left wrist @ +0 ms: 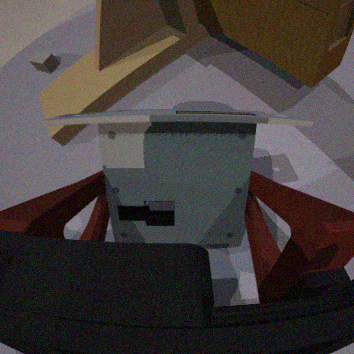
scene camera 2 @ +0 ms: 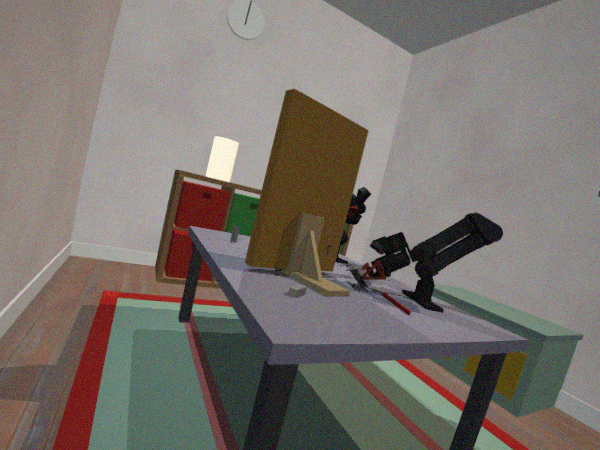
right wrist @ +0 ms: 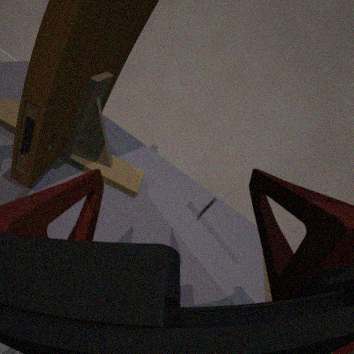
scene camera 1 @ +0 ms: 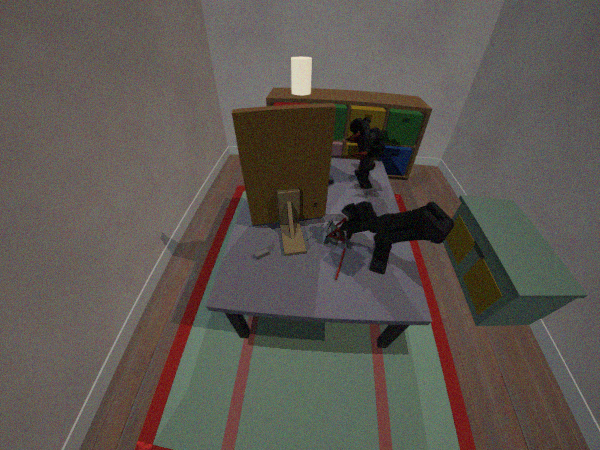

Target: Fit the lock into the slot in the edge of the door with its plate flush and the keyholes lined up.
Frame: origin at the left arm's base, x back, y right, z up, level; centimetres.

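Seen in the pictures: left gripper, between the fingertips: (left wrist: 176,176) (scene camera 2: 358,277) (scene camera 1: 331,231); right gripper, between the fingertips: (right wrist: 176,176) (scene camera 1: 348,147); left arm's base, origin of its link: (scene camera 2: 420,301) (scene camera 1: 380,255); right arm's base, origin of its link: (scene camera 1: 362,179).
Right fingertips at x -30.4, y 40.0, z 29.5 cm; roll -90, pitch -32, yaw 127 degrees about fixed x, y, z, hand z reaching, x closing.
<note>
Offsets run from my right fingertips to a thing's middle. "spot": to the spot under its first point. Level surfaces: height alone.
The brown door @(dx -19.1, dy -35.5, dz +0.5 cm) (scene camera 1: 285,160) (scene camera 2: 315,175) (left wrist: 270,35) (right wrist: 85,50) stands upright on the table. Its edge slot @(spot: dx -4.4, dy -27.2, dz -18.1 cm) (right wrist: 27,135) shows in the right wrist view, and its keyhole (scene camera 1: 315,205) (scene camera 2: 328,249) is low on the face. My left gripper (scene camera 1: 341,231) (scene camera 2: 368,273) (left wrist: 176,176) is shut on the grey lock @(dx +5.3, dy -37.7, dz -25.4 cm) (left wrist: 185,150) (scene camera 2: 358,276), gripping the case by its sides. The lock's plate points away from the gripper, and its dark keyhole faces the left wrist camera. The lock is apart from the door, low over the table. My right gripper (right wrist: 176,176) is open and empty, beyond the door's slotted edge.
The door's wooden stand (scene camera 1: 294,242) (scene camera 2: 330,287) (left wrist: 95,85) (right wrist: 127,175) juts out on the table @(dz -29.5 cm) (scene camera 1: 280,295). A small grey block @(dx -20.5, dy -61.3, dz -28.4 cm) (scene camera 1: 261,252) (scene camera 2: 297,291) lies beside it. A red rod @(dx +14.0, dy -51.7, dz -28.9 cm) (scene camera 1: 340,265) (scene camera 2: 396,303) lies near the left arm's base.
</note>
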